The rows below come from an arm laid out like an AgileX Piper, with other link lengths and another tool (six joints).
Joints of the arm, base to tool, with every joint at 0 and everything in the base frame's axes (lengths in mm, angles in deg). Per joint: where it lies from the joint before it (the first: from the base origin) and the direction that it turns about. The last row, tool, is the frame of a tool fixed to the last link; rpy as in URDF.
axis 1: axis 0 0 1 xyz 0 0 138.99
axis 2: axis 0 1 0 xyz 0 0 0
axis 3: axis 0 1 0 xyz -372.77 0 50.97
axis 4: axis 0.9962 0 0.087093 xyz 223.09 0 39.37
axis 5: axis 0 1 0 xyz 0 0 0
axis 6: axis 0.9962 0 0.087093 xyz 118.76 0 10.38
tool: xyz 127.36 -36 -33.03 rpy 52.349 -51.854 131.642
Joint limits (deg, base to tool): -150..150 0..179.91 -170..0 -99.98..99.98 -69.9..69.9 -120..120
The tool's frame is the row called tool.
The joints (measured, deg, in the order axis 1, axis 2, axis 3, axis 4, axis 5, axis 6), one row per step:
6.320, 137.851, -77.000, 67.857, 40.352, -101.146
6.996, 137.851, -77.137, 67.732, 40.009, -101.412
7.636, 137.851, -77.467, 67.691, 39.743, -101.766
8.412, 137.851, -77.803, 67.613, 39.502, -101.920
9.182, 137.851, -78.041, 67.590, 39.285, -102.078
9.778, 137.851, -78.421, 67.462, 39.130, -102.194
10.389, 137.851, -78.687, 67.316, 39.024, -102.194
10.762, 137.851, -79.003, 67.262, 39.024, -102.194
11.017, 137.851, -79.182, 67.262, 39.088, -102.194
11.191, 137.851, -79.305, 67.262, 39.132, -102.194
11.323, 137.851, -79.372, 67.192, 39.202, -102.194
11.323, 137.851, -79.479, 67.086, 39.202, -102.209
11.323, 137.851, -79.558, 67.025, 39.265, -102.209
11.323, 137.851, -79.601, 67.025, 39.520, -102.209
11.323, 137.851, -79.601, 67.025, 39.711, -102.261
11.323, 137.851, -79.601, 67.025, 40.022, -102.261
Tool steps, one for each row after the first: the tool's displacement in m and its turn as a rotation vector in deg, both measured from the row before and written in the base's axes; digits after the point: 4 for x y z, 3 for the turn. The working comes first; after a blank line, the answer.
Tool pose at each row, in the base's axes (x y z in m, rotation vector in deg; the steps are taken from these numbers as rounded here):
0.4929, 0.1565, -0.0463, -100.243, -85.777, -60.457
0.4930, 0.1611, -0.0462, -99.599, -86.910, -60.333
0.4945, 0.1660, -0.0453, -98.808, -88.075, -60.483
0.4952, 0.1722, -0.0444, -97.997, -89.149, -60.511
0.4953, 0.1784, -0.0437, -97.218, -90.096, -60.468
0.4964, 0.1833, -0.0426, -96.481, -91.022, -60.571
0.4964, 0.1884, -0.0418, -95.812, -91.773, -60.499
0.4972, 0.1919, -0.0407, -95.303, -92.234, -60.624
0.4973, 0.1945, -0.0400, -94.933, -92.459, -60.669
0.4974, 0.1963, -0.0395, -94.679, -92.613, -60.701
0.4971, 0.1977, -0.0392, -94.436, -92.773, -60.636
0.4978, 0.1976, -0.0389, -94.335, -92.952, -60.685
0.4980, 0.1978, -0.0386, -94.226, -93.024, -60.707
0.4975, 0.1986, -0.0383, -94.002, -92.922, -60.659
0.4970, 0.1992, -0.0381, -93.805, -92.883, -60.595
0.4960, 0.2001, -0.0379, -93.554, -92.734, -60.478

0.0001, 0.0046, 0.0001, -0.342, -0.469, 0.806
0.0015, 0.0049, 0.0009, -0.224, -0.675, 0.807
0.0007, 0.0062, 0.0009, -0.189, -0.550, 0.832
0.0001, 0.0062, 0.0007, -0.151, -0.442, 0.796
0.0011, 0.0049, 0.0011, -0.134, -0.536, 0.706
0.0000, 0.0051, 0.0008, -0.108, -0.331, 0.673
0.0008, 0.0035, 0.0011, 0.027, -0.317, 0.417
0.0001, 0.0026, 0.0007, 0.076, -0.142, 0.290
0.0001, 0.0018, 0.0005, 0.052, -0.098, 0.198
-0.0003, 0.0014, 0.0003, 0.018, -0.037, 0.227
0.0007, -0.0001, 0.0003, -0.044, -0.127, 0.096
0.0002, 0.0002, 0.0003, 0.020, -0.051, 0.084
-0.0005, 0.0008, 0.0003, 0.174, 0.092, 0.141
-0.0005, 0.0006, 0.0002, 0.116, 0.068, 0.145
-0.0010, 0.0009, 0.0002, 0.201, 0.164, 0.172

